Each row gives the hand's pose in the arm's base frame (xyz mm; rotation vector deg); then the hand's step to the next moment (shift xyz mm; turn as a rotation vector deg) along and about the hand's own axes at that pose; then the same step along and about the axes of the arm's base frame.
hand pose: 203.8 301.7 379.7 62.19 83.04 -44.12
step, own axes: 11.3 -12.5 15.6 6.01 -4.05 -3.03
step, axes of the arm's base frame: -5.2 -16.5 -15.1 -4.68 2.49 -5.80
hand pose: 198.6 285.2 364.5 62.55 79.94 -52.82
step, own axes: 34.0 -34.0 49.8 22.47 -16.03 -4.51
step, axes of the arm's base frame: -18.4 -52.8 -40.8 -16.45 2.56 -22.47
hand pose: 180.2 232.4 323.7 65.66 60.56 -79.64
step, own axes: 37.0 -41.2 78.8 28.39 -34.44 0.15
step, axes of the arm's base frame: -51.0 -78.7 -22.2 -35.50 -0.92 -27.03
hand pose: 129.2 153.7 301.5 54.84 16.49 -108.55
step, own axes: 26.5 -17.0 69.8 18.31 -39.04 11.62
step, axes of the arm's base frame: -55.0 -47.6 24.0 -42.69 1.60 -13.02
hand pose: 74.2 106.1 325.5 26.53 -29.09 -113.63
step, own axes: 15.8 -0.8 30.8 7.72 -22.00 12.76
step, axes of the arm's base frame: -23.5 -9.1 23.8 -26.18 4.18 -1.86
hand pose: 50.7 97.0 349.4 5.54 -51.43 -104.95
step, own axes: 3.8 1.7 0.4 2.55 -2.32 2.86
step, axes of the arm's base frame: -0.6 -3.2 2.6 -4.23 -0.19 1.46
